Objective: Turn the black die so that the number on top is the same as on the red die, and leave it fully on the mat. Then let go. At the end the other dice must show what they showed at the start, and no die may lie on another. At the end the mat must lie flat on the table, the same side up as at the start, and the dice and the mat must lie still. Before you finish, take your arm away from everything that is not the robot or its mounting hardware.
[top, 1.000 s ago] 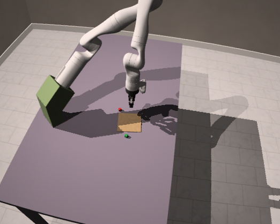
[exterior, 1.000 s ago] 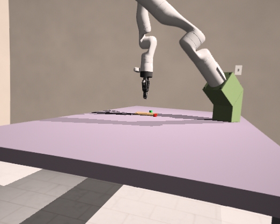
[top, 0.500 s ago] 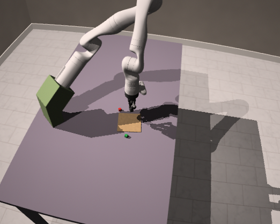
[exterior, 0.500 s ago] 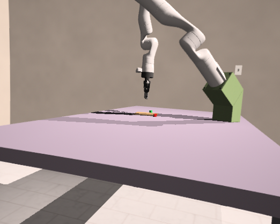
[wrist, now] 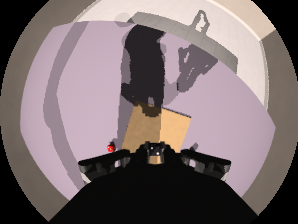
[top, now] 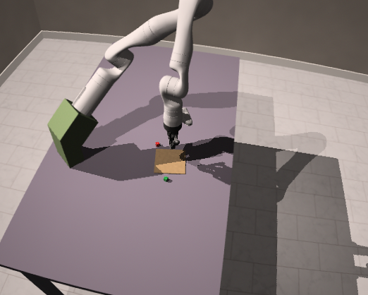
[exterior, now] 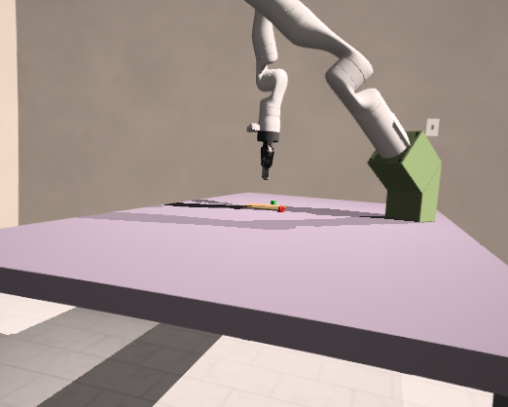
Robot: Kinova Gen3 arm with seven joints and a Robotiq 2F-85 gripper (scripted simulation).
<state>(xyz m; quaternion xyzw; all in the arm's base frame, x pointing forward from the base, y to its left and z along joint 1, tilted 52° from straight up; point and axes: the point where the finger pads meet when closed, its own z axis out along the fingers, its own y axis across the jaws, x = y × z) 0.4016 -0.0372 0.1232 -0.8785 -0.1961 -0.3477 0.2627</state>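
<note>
Right now my hand is 120 mm above the tan mat and 10 mm past it. Also, from my hand: black die 10 mm below; then green die 110 mm to the right, 110 mm below, 20 mm ahead; then red die 110 mm below, 100 mm behind, 60 mm to the left.
</note>
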